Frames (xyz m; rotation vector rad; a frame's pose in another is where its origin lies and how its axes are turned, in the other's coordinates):
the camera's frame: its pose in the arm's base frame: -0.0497 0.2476 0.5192 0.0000 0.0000 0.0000
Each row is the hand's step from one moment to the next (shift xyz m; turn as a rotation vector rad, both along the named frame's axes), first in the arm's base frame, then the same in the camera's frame.
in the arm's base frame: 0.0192 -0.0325 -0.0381 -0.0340 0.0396 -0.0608
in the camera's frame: 0.0192 -0.0325 -0.0381 -0.0340 0.0396 -0.0608
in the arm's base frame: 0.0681 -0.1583 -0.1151 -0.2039 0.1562 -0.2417
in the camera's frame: 0.0681 -0.1583 -0.1151 -0.2039 0.1562 -0.2417
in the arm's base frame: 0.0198 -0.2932 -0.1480 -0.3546 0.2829 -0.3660
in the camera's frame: 0.0198 -0.2932 -0.1480 -0.3546 0.2829 -0.3660
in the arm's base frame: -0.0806 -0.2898 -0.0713 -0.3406 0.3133 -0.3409
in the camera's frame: -0.0806 -0.2898 -0.0713 -0.3406 0.3133 -0.3409
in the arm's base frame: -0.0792 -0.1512 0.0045 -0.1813 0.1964 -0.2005
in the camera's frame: -0.0792 -0.1512 0.0045 -0.1813 0.1964 -0.2005
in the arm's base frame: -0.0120 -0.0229 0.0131 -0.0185 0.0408 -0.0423
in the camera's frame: -0.0120 -0.0229 0.0131 -0.0185 0.0408 -0.0423
